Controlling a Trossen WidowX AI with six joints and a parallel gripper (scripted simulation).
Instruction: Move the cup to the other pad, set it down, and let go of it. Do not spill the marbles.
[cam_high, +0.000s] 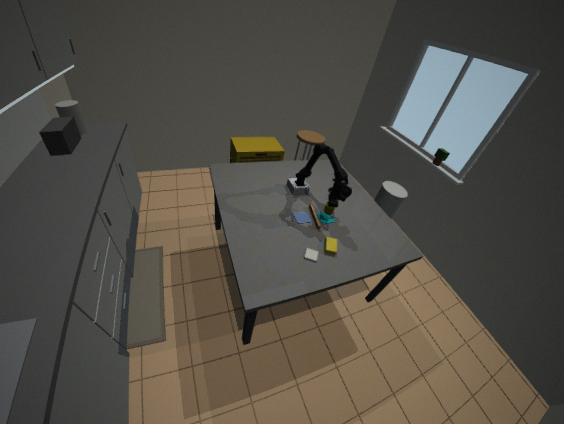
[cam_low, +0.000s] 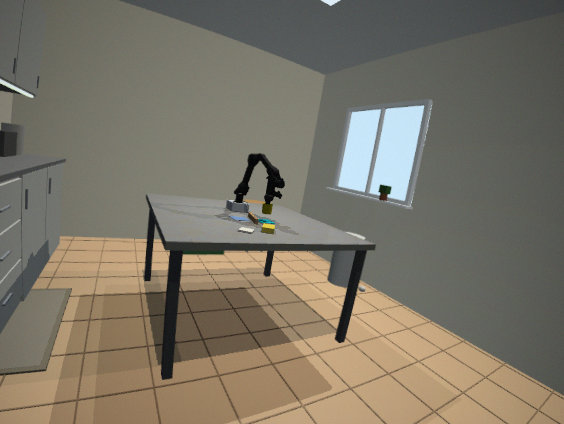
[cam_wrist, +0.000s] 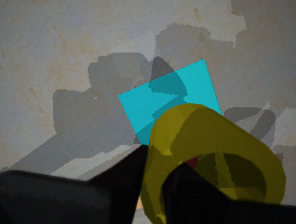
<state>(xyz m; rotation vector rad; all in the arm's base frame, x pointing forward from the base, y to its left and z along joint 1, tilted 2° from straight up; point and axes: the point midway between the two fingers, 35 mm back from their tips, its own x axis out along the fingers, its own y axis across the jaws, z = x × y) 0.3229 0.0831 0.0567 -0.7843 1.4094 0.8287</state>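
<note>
The cyan pad lies 2 cm ahead of my gripper tip, 1 cm to the right of it and 10 cm below it. Round my gripper tip: yellow cup: 2 cm ahead, 2 cm to the right; then brown wooden stick: 10 cm to the right, 8 cm below; then yellow block: 28 cm ahead, 12 cm to the right, 8 cm below.
</note>
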